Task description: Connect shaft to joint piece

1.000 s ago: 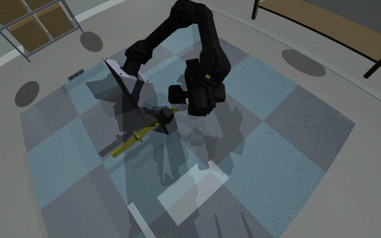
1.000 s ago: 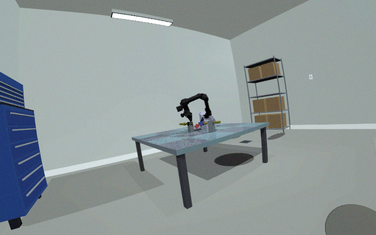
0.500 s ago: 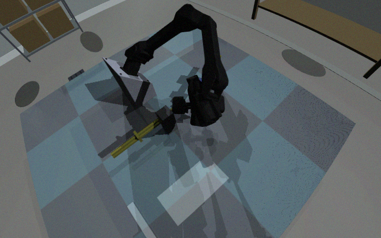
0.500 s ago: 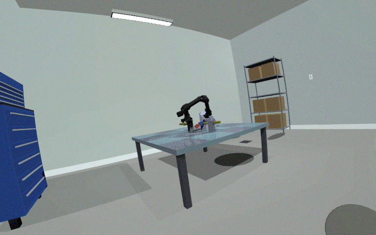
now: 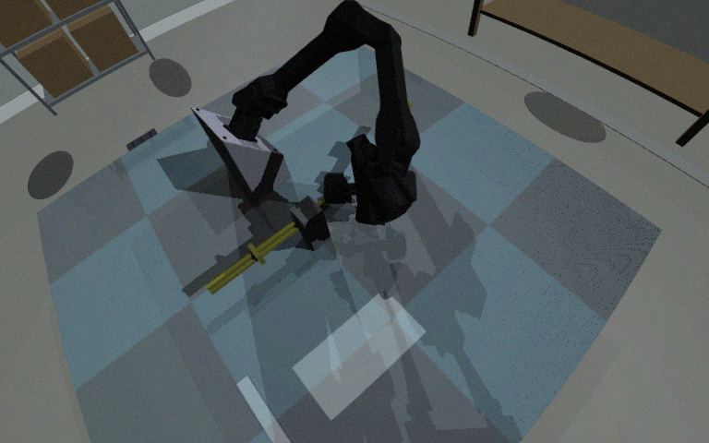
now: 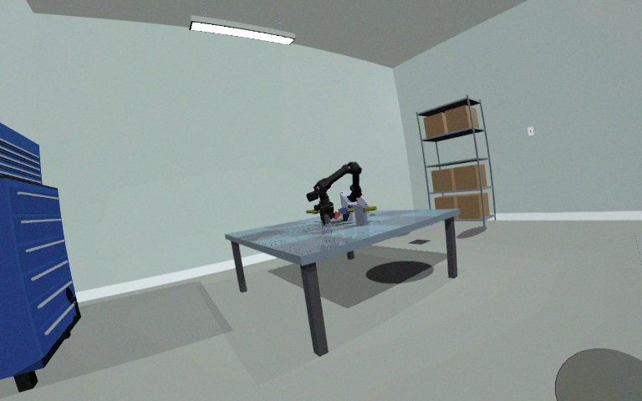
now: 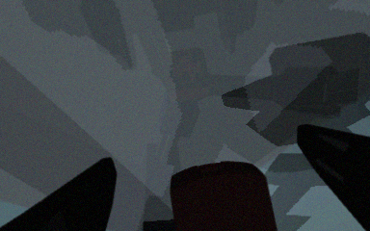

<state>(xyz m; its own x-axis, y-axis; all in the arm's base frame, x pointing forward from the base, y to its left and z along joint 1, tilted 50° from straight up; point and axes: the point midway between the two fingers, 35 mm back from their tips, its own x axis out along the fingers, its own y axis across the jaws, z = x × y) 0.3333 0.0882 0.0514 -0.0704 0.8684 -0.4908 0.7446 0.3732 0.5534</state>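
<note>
Now: gripper tip 20 mm to the right of the dark red joint piece, 20 mm below it and 20 mm past it.
</note>
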